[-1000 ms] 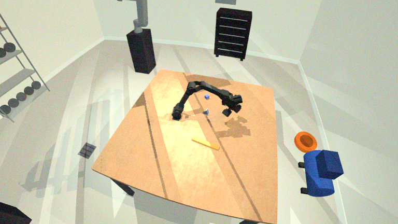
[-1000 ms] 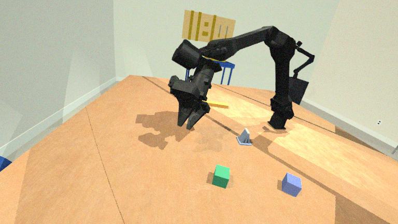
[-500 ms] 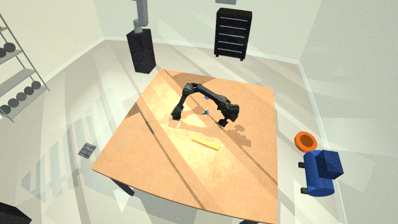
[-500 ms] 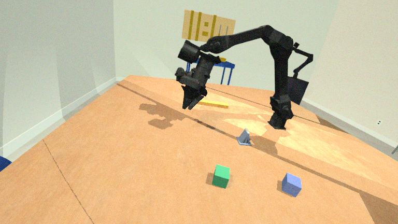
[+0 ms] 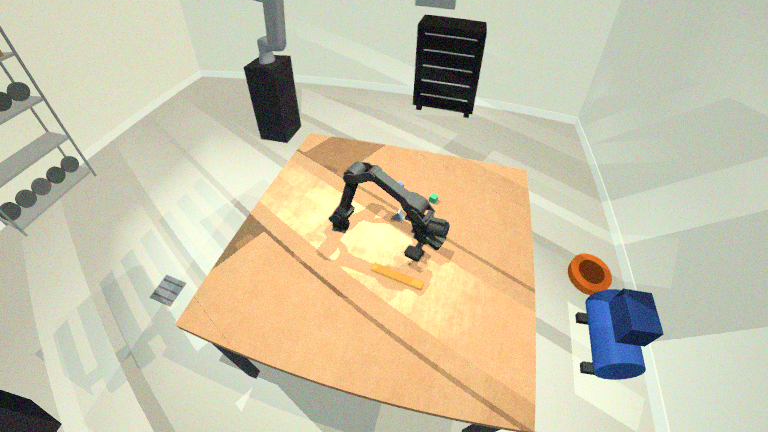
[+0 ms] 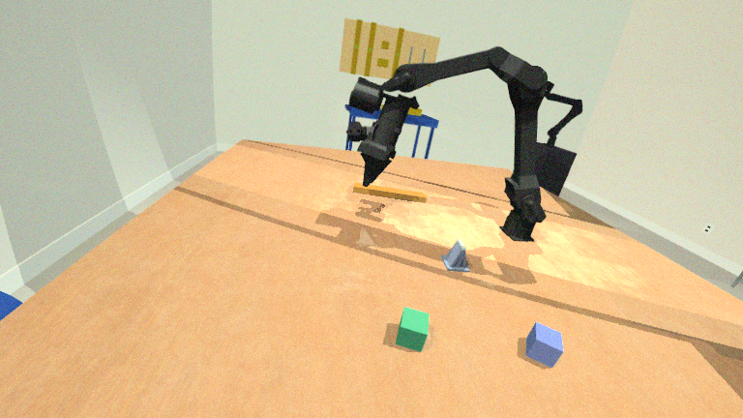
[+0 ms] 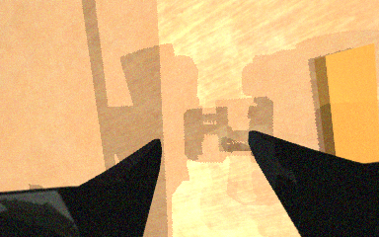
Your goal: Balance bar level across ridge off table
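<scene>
The yellow bar lies 11 cm to the right of my gripper tip, 9 cm behind it and 6 cm below it. Also, from my gripper tip: green cube 34 cm to the left, 5 cm below, 2 cm behind; lilac cube 38 cm to the left, 20 cm behind, 5 cm below.
</scene>
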